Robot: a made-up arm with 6 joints. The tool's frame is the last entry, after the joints.
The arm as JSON. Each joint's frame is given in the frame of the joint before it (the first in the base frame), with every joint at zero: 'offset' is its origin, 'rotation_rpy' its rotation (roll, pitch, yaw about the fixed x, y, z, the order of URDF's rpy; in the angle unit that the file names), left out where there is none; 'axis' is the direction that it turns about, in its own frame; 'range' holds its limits. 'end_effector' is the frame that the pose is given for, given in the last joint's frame.
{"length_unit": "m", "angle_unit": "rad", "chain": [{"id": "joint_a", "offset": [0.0, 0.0, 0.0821], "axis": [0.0, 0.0, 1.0], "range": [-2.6, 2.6]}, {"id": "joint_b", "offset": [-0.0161, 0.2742, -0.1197], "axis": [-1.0, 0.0, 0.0], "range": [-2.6, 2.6]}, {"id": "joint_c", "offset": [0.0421, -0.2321, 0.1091], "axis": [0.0, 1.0, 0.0], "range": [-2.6, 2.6]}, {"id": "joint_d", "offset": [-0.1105, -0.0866, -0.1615], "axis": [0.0, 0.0, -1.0], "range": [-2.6, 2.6]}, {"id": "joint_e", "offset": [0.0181, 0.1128, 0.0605], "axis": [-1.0, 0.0, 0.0], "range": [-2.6, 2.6]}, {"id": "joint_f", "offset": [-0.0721, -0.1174, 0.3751], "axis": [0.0, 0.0, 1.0], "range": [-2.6, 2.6]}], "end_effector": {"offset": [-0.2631, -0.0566, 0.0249]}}
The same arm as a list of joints. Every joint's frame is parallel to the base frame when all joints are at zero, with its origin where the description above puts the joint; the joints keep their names.
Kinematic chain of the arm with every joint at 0, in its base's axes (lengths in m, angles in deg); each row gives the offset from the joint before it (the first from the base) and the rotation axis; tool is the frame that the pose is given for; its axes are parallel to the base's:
joint_a: xyz 0 0 0.0821 axis +z
joint_b: xyz -0.0161 0.2742 -0.1197 axis -x
joint_c: xyz 0.0421 -0.2321 0.1091 axis +y
joint_d: xyz -0.1105 -0.0866 -0.1615 axis -z
joint_e: xyz 0.0181 0.1128 0.0605 axis -x
joint_f: xyz -0.0721 -0.1174 0.3751 axis +z
tool: xyz -0.2631 -0.0566 0.0249
Joint limits (deg, base to tool): -148.97..148.97 -148.97..148.97 -148.97..148.97 -148.97..148.97 -148.97..148.97 -148.97..148.97

